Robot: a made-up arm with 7 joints. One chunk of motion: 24 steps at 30 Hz.
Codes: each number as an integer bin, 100 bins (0 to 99) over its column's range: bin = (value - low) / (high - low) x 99, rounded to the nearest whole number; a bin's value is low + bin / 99 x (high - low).
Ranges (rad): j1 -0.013..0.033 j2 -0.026..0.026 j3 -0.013..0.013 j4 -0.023..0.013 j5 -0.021..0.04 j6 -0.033..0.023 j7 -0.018..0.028
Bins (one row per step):
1: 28 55 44 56 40 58 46
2: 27 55 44 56 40 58 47
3: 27 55 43 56 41 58 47
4: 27 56 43 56 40 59 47
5: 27 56 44 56 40 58 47
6: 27 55 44 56 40 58 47
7: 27 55 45 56 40 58 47
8: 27 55 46 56 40 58 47
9: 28 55 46 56 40 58 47
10: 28 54 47 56 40 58 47
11: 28 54 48 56 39 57 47
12: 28 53 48 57 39 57 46
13: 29 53 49 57 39 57 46
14: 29 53 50 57 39 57 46
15: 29 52 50 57 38 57 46
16: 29 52 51 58 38 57 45
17: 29 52 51 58 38 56 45
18: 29 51 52 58 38 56 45
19: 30 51 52 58 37 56 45
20: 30 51 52 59 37 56 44
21: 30 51 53 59 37 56 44
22: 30 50 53 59 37 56 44
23: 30 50 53 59 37 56 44
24: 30 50 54 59 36 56 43
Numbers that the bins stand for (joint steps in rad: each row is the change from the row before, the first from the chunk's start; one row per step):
1: 0.00001 0.00289 -0.00144 -0.00264 0.00365 -0.00019 0.00337
2: -0.00045 0.00289 -0.00144 -0.00264 0.00365 -0.00019 0.00384
3: -0.00045 0.00289 -0.00171 -0.00264 0.00426 -0.00019 0.00384
4: -0.00045 0.00341 -0.00171 -0.00264 0.00365 0.00037 0.00384
5: -0.00045 0.00341 -0.00144 -0.00264 0.00365 -0.00019 0.00384
6: -0.00045 0.00289 -0.00144 -0.00264 0.00365 -0.00019 0.00384
7: -0.00045 0.00289 -0.00118 -0.00264 0.00365 -0.00019 0.00384
8: -0.00045 0.00289 -0.00092 -0.00264 0.00365 -0.00019 0.00384
9: 0.00001 0.00289 -0.00092 -0.00264 0.00365 -0.00019 0.00384
10: 0.00001 0.00236 -0.00066 -0.00264 0.00365 -0.00019 0.00384
11: 0.00001 0.00236 -0.00039 -0.00264 0.00303 -0.00076 0.00384
12: 0.00001 0.00184 -0.00039 -0.00227 0.00303 -0.00076 0.00337
13: 0.00047 0.00184 -0.00013 -0.00227 0.00303 -0.00076 0.00337
14: 0.00047 0.00184 0.00013 -0.00227 0.00303 -0.00076 0.00337
15: 0.00047 0.00131 0.00013 -0.00227 0.00241 -0.00076 0.00337
16: 0.00047 0.00131 0.00039 -0.00191 0.00241 -0.00076 0.00291
17: 0.00047 0.00131 0.00039 -0.00191 0.00241 -0.00132 0.00291
18: 0.00047 0.00079 0.00066 -0.00191 0.00241 -0.00132 0.00291
19: 0.00094 0.00079 0.00066 -0.00191 0.00180 -0.00132 0.00291
20: 0.00094 0.00079 0.00066 -0.00155 0.00180 -0.00132 0.00244
21: 0.00094 0.00079 0.00092 -0.00155 0.00180 -0.00132 0.00244
22: 0.00094 0.00026 0.00092 -0.00155 0.00180 -0.00132 0.00244
23: 0.00094 0.00026 0.00092 -0.00155 0.00180 -0.00132 0.00244
24: 0.00094 0.00026 0.00118 -0.00155 0.00118 -0.00132 0.00198

